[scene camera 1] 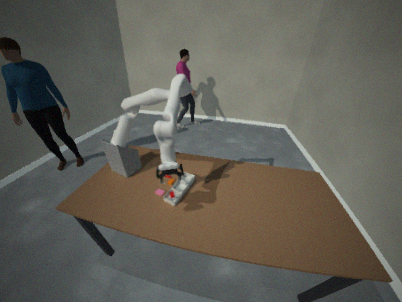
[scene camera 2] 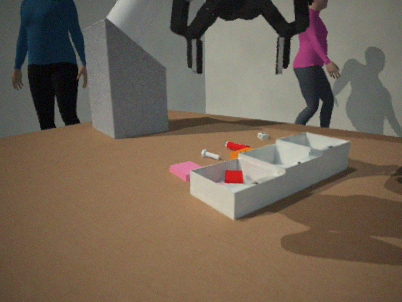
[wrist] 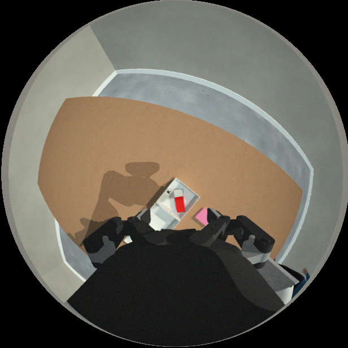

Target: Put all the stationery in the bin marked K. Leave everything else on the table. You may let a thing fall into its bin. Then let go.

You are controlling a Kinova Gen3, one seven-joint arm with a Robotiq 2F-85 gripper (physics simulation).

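Places are measured from the arm's base along level axes (x right, y ahead, z up), in metres.
Pixels of known places: gripper, between the fingertips: (scene camera 1: 170, 181) (scene camera 2: 237, 73); arm's base, origin of its link: (scene camera 1: 118, 145) (scene camera 2: 117, 39).
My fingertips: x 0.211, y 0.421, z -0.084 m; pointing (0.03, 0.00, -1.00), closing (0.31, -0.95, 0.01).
Ahead of a thing's pixels: the offset from my fingertips to its middle. "spot": to the spot under its first point.
A white bin row {spot: dx +0.045, dy +0.015, dz -0.127 m} (scene camera 1: 173, 202) (scene camera 2: 280, 186) has three compartments. In the wrist view its end compartment (wrist: 188, 187) carries a small dark mark that looks like a K. A red and white block {dx -0.007, dy -0.005, dz -0.138 m} (scene camera 1: 172, 194) (scene camera 2: 233, 176) (wrist: 179, 202), like an eraser, lies inside that compartment. A pink flat block {dx -0.037, dy -0.096, dz -0.146 m} (scene camera 1: 159, 192) (scene camera 2: 185, 170) (wrist: 201, 216), like a sticky-note pad, lies on the table beside the same compartment. My gripper (scene camera 1: 170, 176) (scene camera 2: 238, 70) (wrist: 178, 214) is wide open and empty, above the bins.
Behind the bins on the table lie a red cylindrical thing {dx -0.189, dy -0.084, dz -0.144 m} (scene camera 2: 236, 146), an orange thing (scene camera 1: 171, 182) (scene camera 2: 240, 153), a white bolt {dx -0.122, dy -0.104, dz -0.146 m} (scene camera 2: 210, 154) and a small white piece {dx -0.309, dy -0.072, dz -0.145 m} (scene camera 2: 263, 135). A grey block-shaped pedestal (scene camera 1: 122, 159) (scene camera 2: 132, 95) stands at the arm's base.
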